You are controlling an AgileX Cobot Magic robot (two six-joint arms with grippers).
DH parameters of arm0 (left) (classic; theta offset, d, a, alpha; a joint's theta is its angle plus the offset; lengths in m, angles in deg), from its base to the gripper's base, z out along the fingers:
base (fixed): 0 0 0 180
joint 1: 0 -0.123 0 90
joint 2: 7.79 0 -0.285 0
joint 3: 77.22 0 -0.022 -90
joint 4: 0 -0.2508 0 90
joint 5: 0 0 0.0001 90
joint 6: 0 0.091 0 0
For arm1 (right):
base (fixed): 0 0 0 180
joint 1: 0 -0.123 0 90
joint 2: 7.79 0 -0.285 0
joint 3: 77.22 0 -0.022 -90
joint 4: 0 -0.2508 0 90
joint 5: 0 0 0.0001 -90
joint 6: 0 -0.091 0 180
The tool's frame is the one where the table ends.
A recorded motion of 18 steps. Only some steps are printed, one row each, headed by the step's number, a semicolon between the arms.
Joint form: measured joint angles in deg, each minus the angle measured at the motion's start. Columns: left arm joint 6, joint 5, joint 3, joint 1, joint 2, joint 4; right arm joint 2, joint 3, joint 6, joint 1, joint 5, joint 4.
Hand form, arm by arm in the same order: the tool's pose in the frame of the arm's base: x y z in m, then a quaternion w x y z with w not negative. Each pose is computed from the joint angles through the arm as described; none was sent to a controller.
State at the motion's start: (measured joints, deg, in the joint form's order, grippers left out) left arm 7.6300 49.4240 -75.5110 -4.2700 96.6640 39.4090; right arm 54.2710 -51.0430 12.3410 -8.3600 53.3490 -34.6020
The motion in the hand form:
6: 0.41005 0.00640 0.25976 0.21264 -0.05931 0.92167 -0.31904; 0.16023 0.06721 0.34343 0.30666 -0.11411 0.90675 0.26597
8: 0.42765 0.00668 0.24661 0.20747 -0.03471 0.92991 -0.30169; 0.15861 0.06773 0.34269 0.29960 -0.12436 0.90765 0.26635
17: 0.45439 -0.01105 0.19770 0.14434 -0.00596 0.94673 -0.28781; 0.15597 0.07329 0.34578 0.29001 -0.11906 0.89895 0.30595
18: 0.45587 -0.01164 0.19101 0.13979 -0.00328 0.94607 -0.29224; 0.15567 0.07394 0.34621 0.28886 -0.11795 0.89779 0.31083
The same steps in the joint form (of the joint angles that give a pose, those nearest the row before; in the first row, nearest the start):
6: 14.68 8.47 -11.55 -4.57 12.54 7.86; 0.00 0.00 3.80 0.00 3.31 0.00
8: 15.82 8.85 -15.99 -3.96 16.98 5.38; 0.00 0.00 4.72 0.00 4.47 -0.17
17: 14.46 11.24 -22.61 -0.84 26.91 1.06; 0.00 0.00 5.19 0.00 5.74 -5.04
18: 15.35 11.30 -22.66 -0.84 27.86 1.71; 0.00 0.00 5.19 0.00 5.87 -5.63

